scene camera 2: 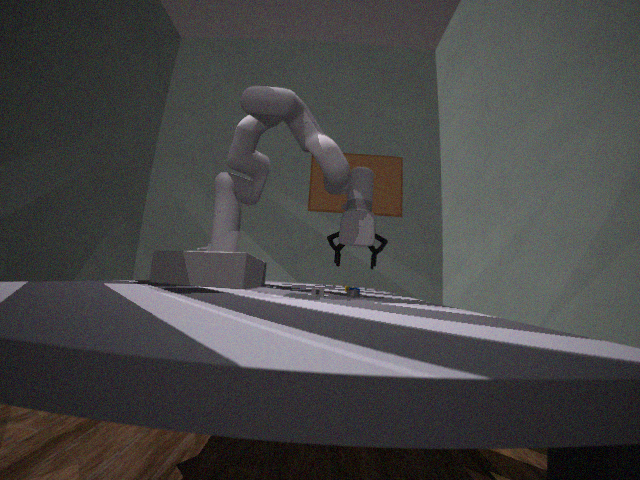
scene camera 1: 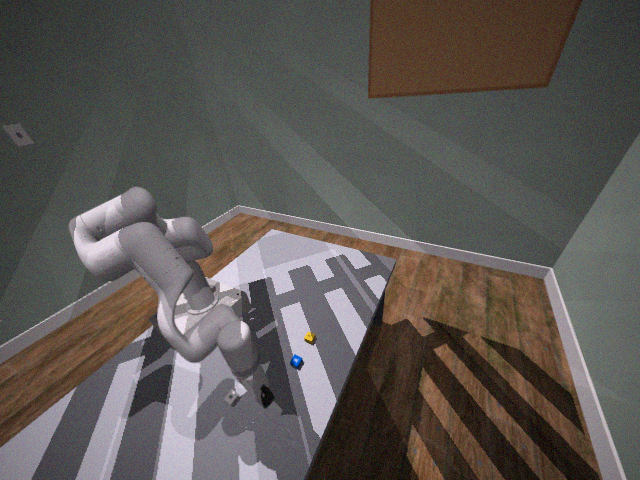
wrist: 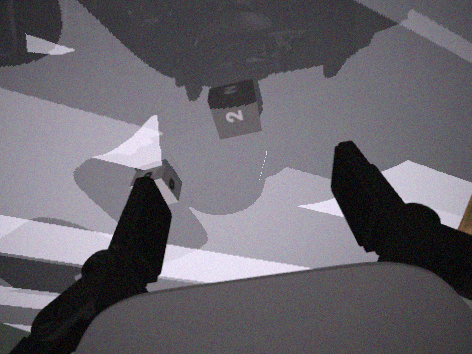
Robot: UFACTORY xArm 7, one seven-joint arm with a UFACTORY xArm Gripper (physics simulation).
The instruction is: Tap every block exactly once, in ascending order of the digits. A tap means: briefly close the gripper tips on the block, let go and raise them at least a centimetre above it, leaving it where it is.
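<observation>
My gripper [scene camera 1: 264, 401] [scene camera 2: 355, 266] [wrist: 245, 180] is open and empty, well above the table. A grey block with a white 2 [scene camera 2: 353, 293] [wrist: 236, 114] sits below and beyond the fingertips in the wrist view; I cannot make it out in scene camera 1. A white block with dark 0 digits [scene camera 1: 231, 396] [scene camera 2: 317, 292] [wrist: 171, 184] is left of it, partly behind the left finger in the wrist view. A blue block [scene camera 1: 296, 361] [scene camera 2: 356, 288] and a yellow block [scene camera 1: 309, 337] [scene camera 2: 346, 288] stand farther back; their digits are too small to read.
The table [scene camera 1: 330, 299] [scene camera 2: 310, 408] carries strong striped shadows. The arm's base [scene camera 2: 206, 268] stands on it at the left in scene camera 2. The table's long edge runs to the right of the blocks in scene camera 1, with wooden floor [scene camera 1: 465, 304] beyond.
</observation>
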